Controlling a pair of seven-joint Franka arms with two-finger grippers.
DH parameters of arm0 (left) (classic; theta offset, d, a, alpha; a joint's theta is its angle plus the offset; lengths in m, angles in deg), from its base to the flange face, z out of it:
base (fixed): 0 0 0 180
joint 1: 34.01 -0.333 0 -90
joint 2: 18.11 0 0 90
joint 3: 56.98 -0.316 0.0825 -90
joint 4: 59.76 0 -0.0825 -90
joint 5: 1.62 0.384 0 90
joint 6: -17.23 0 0.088 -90
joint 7: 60.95 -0.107 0 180
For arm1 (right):
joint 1: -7.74 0.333 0 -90
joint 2: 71.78 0 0 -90
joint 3: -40.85 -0.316 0.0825 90
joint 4: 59.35 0 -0.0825 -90
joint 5: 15.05 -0.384 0 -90
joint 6: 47.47 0 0.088 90
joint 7: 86.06 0.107 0 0
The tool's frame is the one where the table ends.
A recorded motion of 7 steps. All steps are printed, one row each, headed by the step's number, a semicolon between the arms.
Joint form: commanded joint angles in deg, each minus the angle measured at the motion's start. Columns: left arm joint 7, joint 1, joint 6, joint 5, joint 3, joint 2, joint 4; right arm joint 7, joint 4, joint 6, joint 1, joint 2, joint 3, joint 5.
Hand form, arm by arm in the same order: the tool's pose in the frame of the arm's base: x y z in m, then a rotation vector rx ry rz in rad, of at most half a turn. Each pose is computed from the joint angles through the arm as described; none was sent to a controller.
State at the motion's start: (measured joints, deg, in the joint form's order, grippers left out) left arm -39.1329 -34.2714 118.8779 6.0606 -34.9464 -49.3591 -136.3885; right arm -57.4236 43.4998 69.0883 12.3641 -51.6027 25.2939 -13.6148
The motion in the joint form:
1: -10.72 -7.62 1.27 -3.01 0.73 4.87 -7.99; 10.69 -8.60 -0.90 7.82 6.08 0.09 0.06
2: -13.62 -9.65 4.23 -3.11 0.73 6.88 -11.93; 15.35 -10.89 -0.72 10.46 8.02 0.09 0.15
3: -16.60 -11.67 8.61 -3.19 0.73 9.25 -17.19; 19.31 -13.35 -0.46 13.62 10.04 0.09 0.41
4: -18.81 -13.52 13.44 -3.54 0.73 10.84 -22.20; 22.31 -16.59 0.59 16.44 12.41 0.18 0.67
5: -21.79 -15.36 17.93 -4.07 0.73 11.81 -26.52; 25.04 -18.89 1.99 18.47 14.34 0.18 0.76
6: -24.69 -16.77 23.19 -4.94 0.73 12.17 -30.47; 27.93 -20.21 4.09 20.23 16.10 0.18 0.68
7: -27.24 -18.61 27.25 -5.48 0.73 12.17 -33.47; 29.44 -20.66 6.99 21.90 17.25 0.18 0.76
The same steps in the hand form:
1: 0.6605 -0.1264 0.4195 3.0642 -0.0924 -0.1908; 0.5974 0.2921 0.3513 -3.0777 0.3239 0.1701
2: 0.6550 -0.1076 0.4141 3.0667 -0.1256 -0.1595; 0.5933 0.3220 0.3476 -3.0665 0.3832 0.1672
3: 0.6460 -0.0900 0.4036 3.0713 -0.1636 -0.1170; 0.5852 0.3574 0.3441 -3.0585 0.4087 0.1596
4: 0.6376 -0.0742 0.3873 3.0692 -0.1797 -0.0782; 0.5820 0.3899 0.3434 -3.0363 0.4216 0.1284
5: 0.6299 -0.0579 0.3697 3.0607 -0.2104 -0.0455; 0.5789 0.4145 0.3408 -3.0102 0.4462 0.1045
6: 0.6235 -0.0461 0.3504 3.0445 -0.2405 0.0020; 0.5741 0.4359 0.3334 -2.9803 0.4825 0.0881
7: 0.6180 -0.0286 0.3335 3.0348 -0.2515 0.0352; 0.5671 0.4557 0.3276 -2.9512 0.4806 0.0577

